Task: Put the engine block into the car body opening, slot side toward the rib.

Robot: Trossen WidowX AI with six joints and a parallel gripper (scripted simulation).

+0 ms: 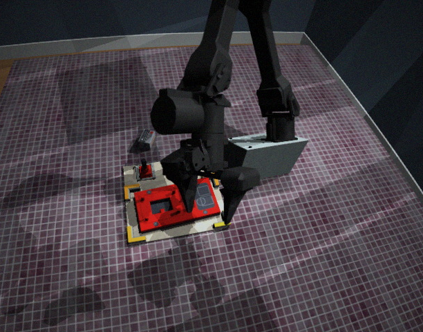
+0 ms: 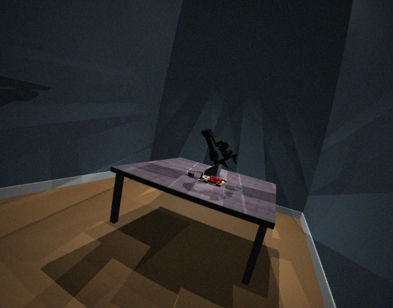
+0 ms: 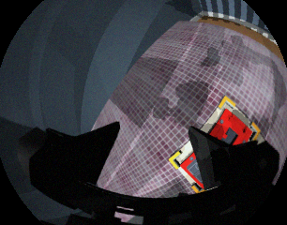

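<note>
Now: the grey engine block 340 mm to the right of my gripper tip, 160 mm below it and 110 mm ahead of it.
</note>
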